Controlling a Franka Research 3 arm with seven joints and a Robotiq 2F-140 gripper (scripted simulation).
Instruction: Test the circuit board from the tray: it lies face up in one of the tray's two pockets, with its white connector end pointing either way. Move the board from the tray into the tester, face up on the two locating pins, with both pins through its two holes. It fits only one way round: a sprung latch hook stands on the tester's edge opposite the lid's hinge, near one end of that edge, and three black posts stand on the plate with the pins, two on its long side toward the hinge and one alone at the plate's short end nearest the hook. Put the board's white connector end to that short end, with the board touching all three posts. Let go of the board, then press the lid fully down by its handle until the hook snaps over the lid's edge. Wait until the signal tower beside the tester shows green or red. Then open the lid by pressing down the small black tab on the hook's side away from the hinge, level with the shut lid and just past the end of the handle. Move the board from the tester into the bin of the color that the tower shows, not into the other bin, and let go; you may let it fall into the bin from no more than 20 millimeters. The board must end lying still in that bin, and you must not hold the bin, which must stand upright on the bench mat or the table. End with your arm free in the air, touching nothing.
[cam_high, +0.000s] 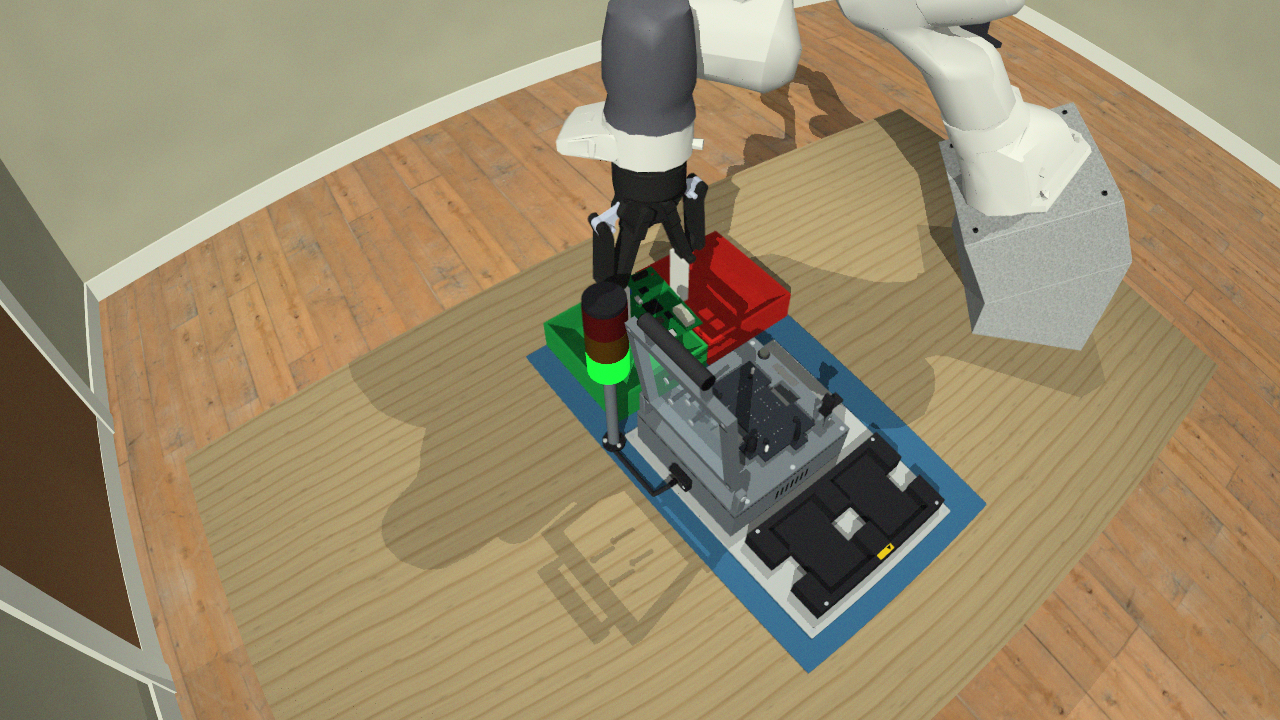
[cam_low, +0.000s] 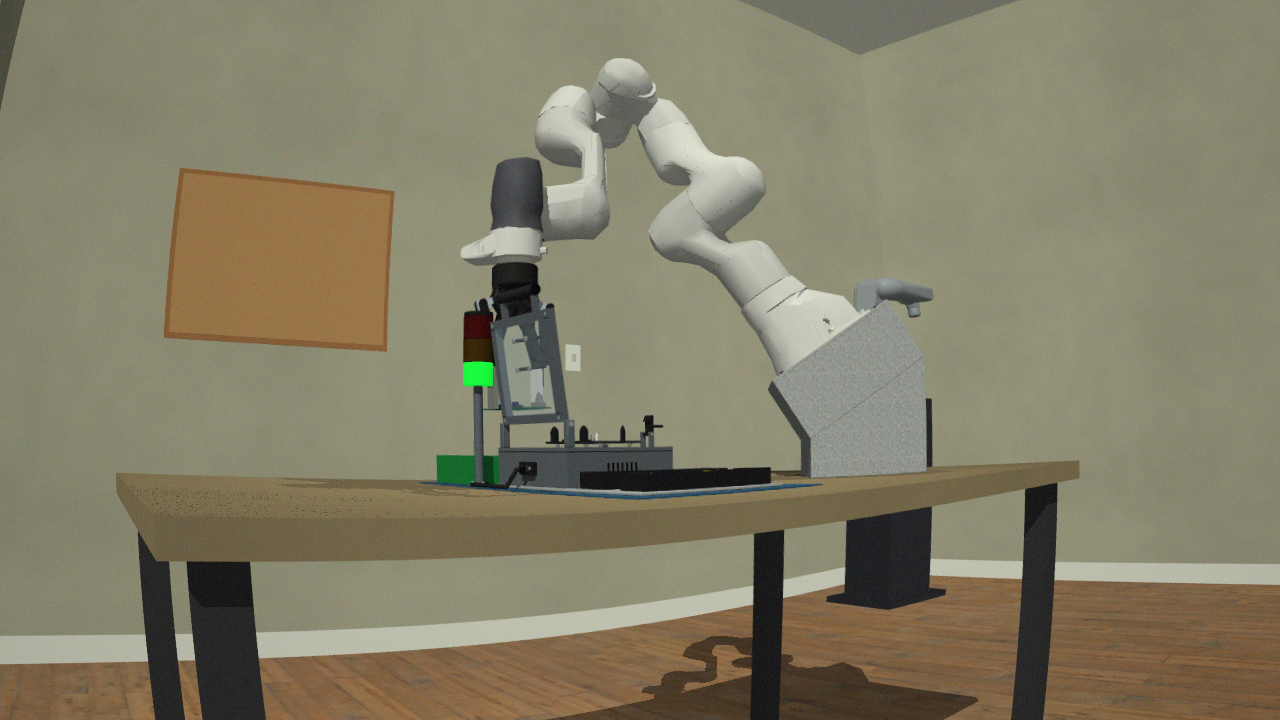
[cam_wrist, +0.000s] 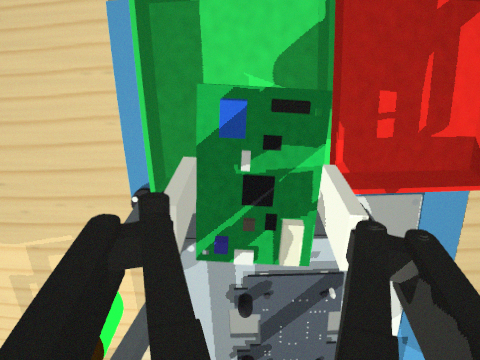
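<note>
My hand is 2 cm short of the green bin, 4 cm to the left of it and 13 cm above it. Round my hand: clear lid 6 cm ahead, 17 cm to the left, 4 cm above; then green circuit board 2 cm below; then tester plate 5 cm behind, 16 cm to the left, 8 cm below.
</note>
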